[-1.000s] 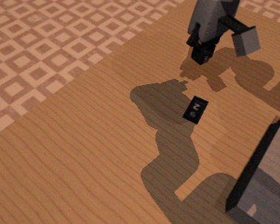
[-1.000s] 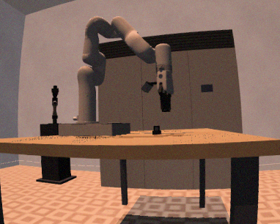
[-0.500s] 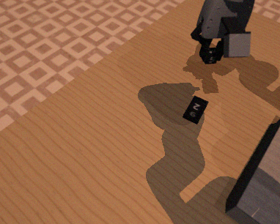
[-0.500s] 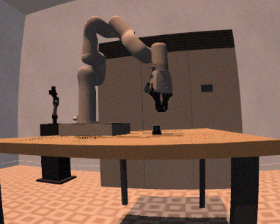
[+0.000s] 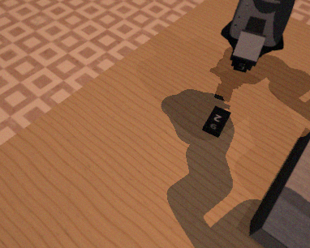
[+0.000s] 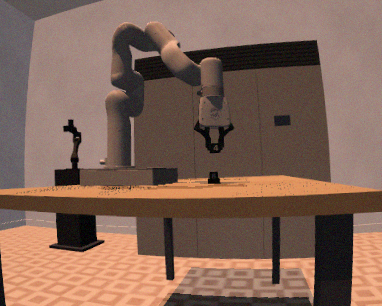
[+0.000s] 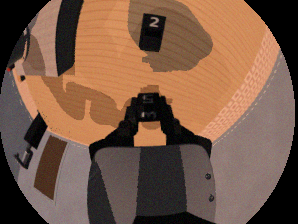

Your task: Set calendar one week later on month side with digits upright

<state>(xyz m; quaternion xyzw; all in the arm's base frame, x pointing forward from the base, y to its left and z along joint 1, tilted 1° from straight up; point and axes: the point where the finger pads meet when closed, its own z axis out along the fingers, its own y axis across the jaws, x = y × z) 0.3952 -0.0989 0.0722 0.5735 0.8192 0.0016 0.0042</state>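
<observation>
My hand is 3 cm past the black digit cube, 12 cm to the right of it and 10 cm above it. Round my hand: black cube (1 cm below).
</observation>
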